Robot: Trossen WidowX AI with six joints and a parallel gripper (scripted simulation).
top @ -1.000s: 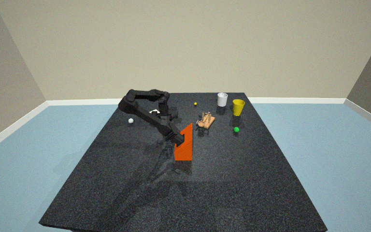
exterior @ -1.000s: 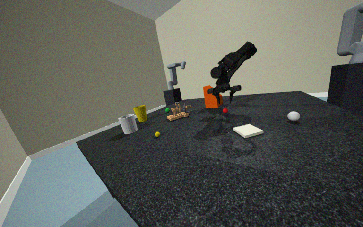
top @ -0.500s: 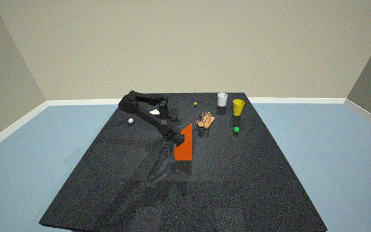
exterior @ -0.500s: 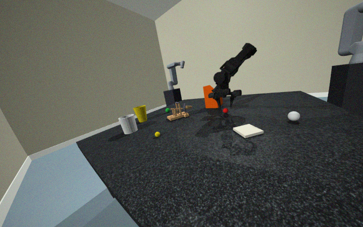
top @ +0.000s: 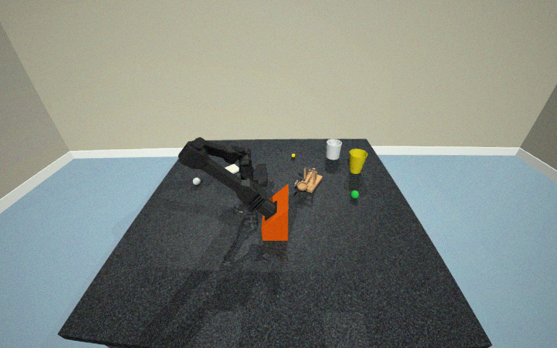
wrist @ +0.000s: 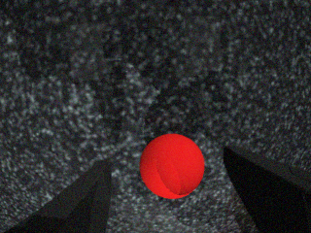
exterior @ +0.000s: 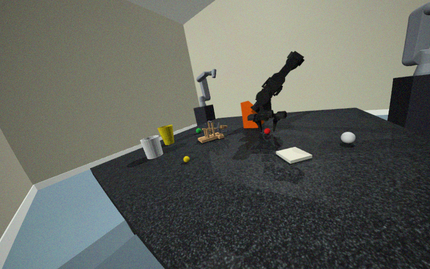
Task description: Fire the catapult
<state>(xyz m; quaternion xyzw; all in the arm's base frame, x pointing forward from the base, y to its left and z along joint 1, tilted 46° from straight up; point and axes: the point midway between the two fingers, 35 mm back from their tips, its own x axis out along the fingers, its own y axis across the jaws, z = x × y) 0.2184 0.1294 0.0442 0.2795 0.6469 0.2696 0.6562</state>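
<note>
The wooden catapult lies 7 cm ahead of my gripper tip, 28 cm to the right of it and 4 cm above it. From my gripper tip the other things lie so: white ball 10 cm ahead, 30 cm to the left, 1 cm above; then red ball right at my gripper tip; then flat cream slab 23 cm ahead, 13 cm to the left, 1 cm below.
</note>
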